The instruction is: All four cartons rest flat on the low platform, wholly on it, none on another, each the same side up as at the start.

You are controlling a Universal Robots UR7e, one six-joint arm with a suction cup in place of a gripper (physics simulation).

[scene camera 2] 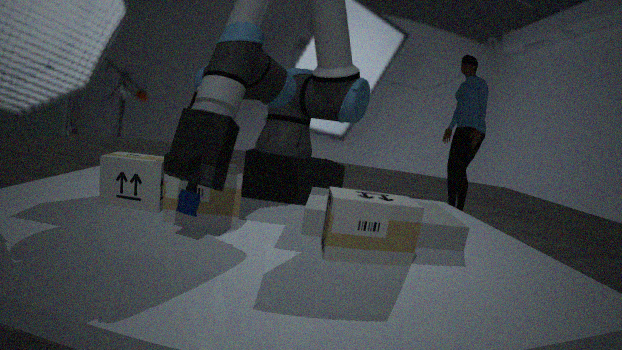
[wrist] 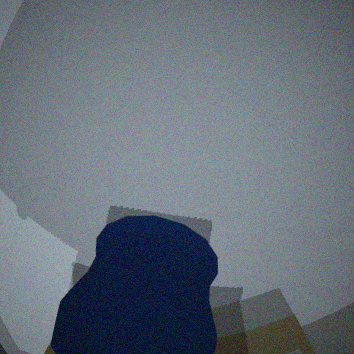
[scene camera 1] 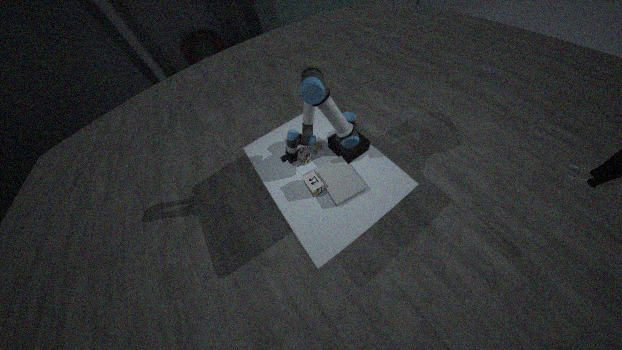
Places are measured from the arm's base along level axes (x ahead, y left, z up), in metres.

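Where they show: hand, its tool point: (scene camera 2: 186, 213) (wrist: 153, 265); arm's base, origin of its link: (scene camera 2: 282, 154).
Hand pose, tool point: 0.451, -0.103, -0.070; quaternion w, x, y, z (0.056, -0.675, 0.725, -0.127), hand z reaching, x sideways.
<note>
Each offset is from my tool point to the centre of the thing, as dx, dy, dz. Level surfaces: height alone.
My suction cup (scene camera 2: 188, 203) (wrist: 150, 280) is blue, tilted and low, in front of a white carton {-0.107, -0.010, +0.010} (scene camera 2: 220, 200) with tan tape; no carton hangs from it, and whether it touches that carton is unclear. Part of a taped carton (wrist: 270, 332) shows in the wrist view. Left of it in scene camera 2 stands a carton {-0.117, -0.167, +0.010} (scene camera 2: 132, 182) with two up arrows on its side. Another carton {-0.047, +0.280, +0.010} (scene camera 1: 314, 181) (scene camera 2: 372, 225), with arrows on top, is on the white mat beside the low grey platform {-0.223, +0.343, -0.013} (scene camera 1: 347, 182) (scene camera 2: 447, 237). The fourth carton is not clearly distinguishable behind the arm.
The black arm base (scene camera 1: 349, 145) (scene camera 2: 292, 175) stands behind the platform and the grouped cartons. The white mat {dz -0.037} (scene camera 1: 325, 240) (scene camera 2: 475, 300) lies under everything. A person (scene camera 2: 470, 105) in a blue top stands beyond the mat at the right. Broad shadows fall across the mat.
</note>
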